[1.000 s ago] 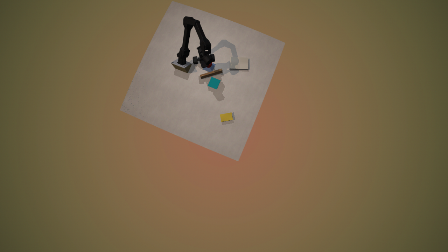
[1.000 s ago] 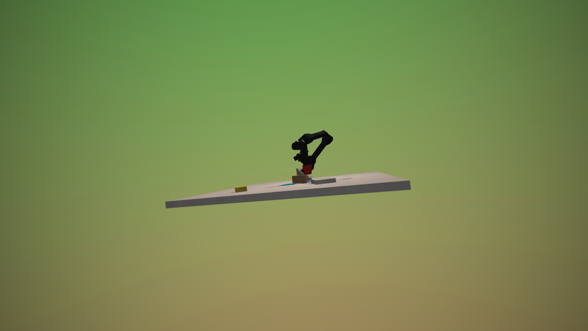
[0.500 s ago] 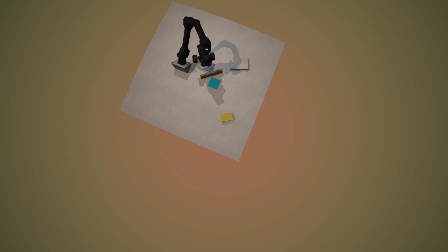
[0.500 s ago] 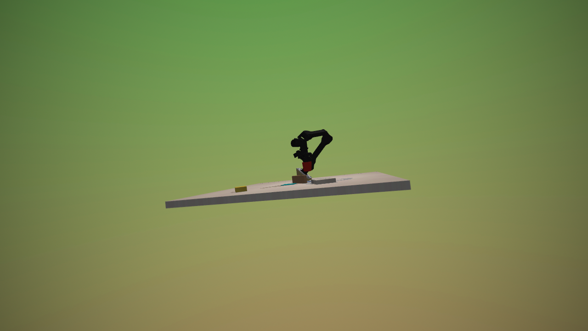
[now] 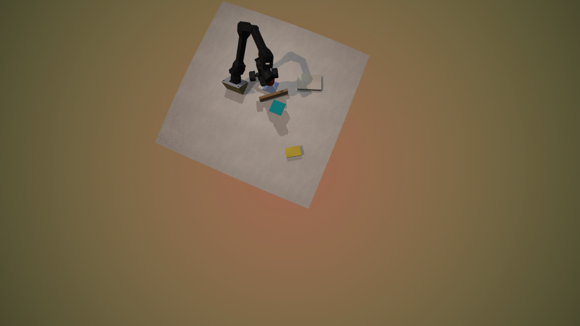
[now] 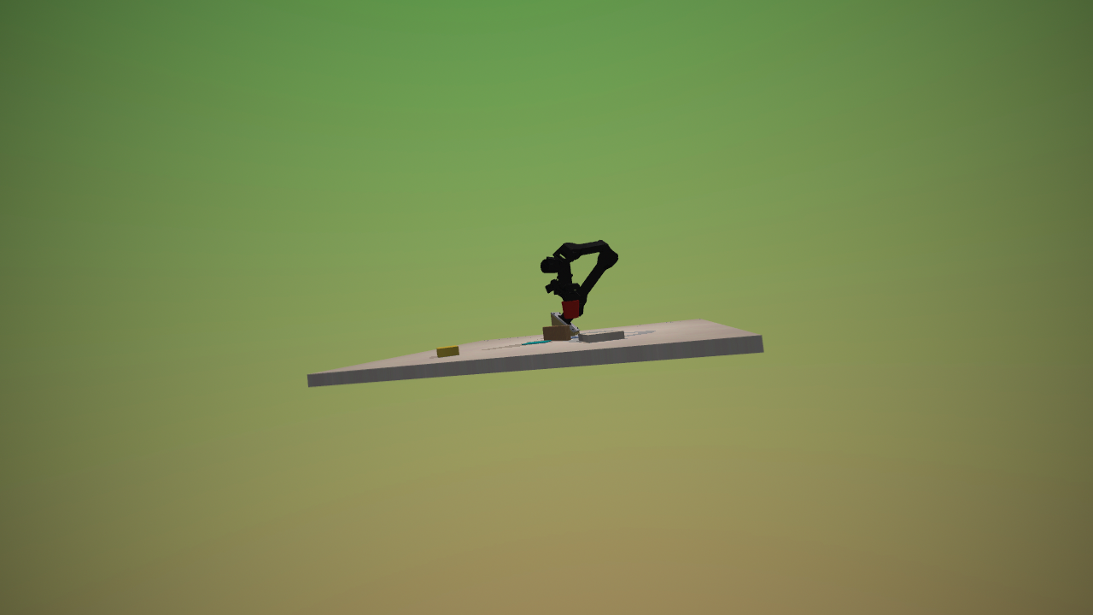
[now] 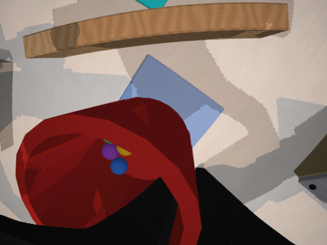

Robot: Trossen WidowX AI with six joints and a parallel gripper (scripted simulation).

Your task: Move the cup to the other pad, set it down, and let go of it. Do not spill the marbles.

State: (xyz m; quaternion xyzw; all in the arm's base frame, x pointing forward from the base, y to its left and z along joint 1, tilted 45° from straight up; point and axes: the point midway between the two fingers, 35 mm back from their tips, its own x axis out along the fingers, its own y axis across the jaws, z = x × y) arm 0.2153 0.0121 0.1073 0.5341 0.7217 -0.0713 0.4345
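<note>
Now: gripper tip 140 mm short of the teal pad, 110 mm to the left of it and 130 mm above it. Also, from my gripper tip: wooden bar: 80 mm ahead, 40 mm to the right, 100 mm below; then red cup: 30 mm ahead, 20 mm to the left; then light blue pad: 20 mm ahead, 20 mm to the left, 130 mm below.
</note>
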